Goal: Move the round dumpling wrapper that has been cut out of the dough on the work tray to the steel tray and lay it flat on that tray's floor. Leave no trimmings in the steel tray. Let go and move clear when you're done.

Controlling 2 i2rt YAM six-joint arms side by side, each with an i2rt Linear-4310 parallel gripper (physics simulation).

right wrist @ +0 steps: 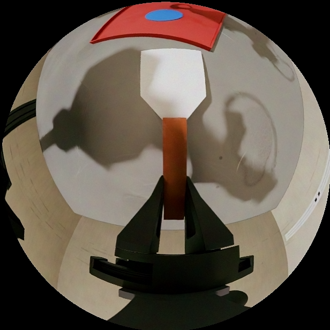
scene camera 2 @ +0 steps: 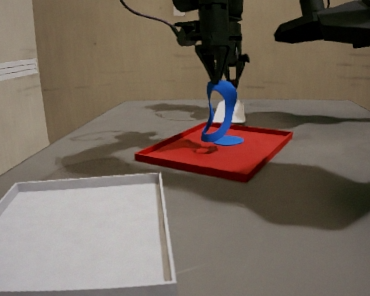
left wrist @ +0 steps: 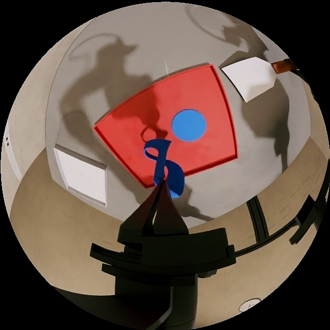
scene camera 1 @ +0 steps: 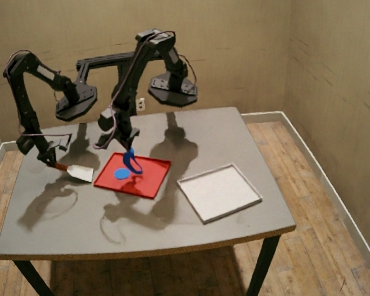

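The round blue wrapper (scene camera 1: 122,174) (scene camera 2: 229,141) (left wrist: 189,125) (right wrist: 164,15) lies flat on the red work tray (scene camera 1: 150,188) (scene camera 2: 265,150) (left wrist: 215,100) (right wrist: 115,27). My left gripper (scene camera 1: 131,146) (scene camera 2: 218,80) (left wrist: 163,183) is shut on the ring-shaped blue dough trimming (scene camera 1: 132,162) (scene camera 2: 231,100) (left wrist: 175,175), which hangs twisted above the work tray, apart from the wrapper. My right gripper (scene camera 1: 53,165) (right wrist: 174,179) is shut on the brown handle of a white spatula (scene camera 1: 80,173) (scene camera 2: 239,112) (left wrist: 252,75) (right wrist: 173,80). The steel tray (scene camera 1: 220,190) (scene camera 2: 85,235) (left wrist: 82,175) holds no visible trimmings.
The spatula's blade is beside the work tray's left edge in scene camera 1. The steel tray stands to the right of the work tray there, with low walls around its floor. The grey table (scene camera 1: 150,225) (scene camera 2: 220,240) runs under both trays.
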